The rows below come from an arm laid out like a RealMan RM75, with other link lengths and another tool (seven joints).
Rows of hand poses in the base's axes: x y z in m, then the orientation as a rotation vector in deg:
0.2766 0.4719 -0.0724 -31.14 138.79 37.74
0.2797 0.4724 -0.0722 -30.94 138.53 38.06
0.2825 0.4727 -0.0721 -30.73 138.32 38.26
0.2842 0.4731 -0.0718 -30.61 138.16 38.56
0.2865 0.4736 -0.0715 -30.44 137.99 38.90
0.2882 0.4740 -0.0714 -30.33 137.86 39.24
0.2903 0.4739 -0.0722 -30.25 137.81 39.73
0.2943 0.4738 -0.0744 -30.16 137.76 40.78
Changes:
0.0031 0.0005 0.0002 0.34 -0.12 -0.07
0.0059 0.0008 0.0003 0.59 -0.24 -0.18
0.0076 0.0012 0.0006 0.87 -0.28 -0.19
0.0099 0.0017 0.0009 1.18 -0.31 -0.23
0.0116 0.0021 0.0010 1.47 -0.30 -0.22
0.0137 0.0020 0.0002 1.81 -0.18 -0.15
0.0177 0.0019 -0.0020 2.51 0.16 0.06

